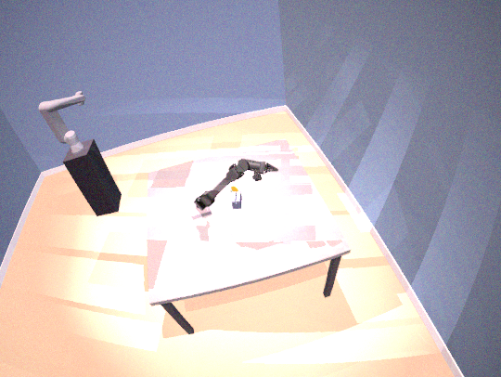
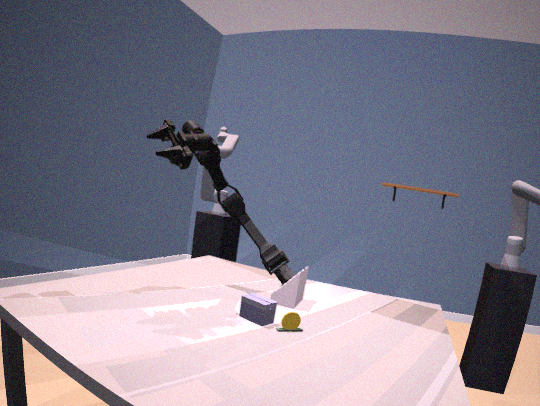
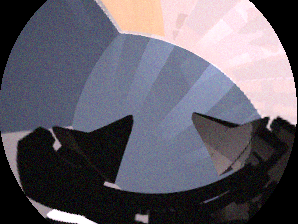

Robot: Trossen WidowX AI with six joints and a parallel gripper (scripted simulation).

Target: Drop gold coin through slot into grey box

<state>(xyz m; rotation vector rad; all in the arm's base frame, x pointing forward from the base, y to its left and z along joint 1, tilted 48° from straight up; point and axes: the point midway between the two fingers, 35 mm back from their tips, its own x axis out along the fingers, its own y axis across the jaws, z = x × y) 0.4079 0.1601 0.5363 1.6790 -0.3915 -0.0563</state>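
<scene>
The gold coin lies 240 mm behind my gripper tip, 430 mm to the left of it and 470 mm below it.
</scene>
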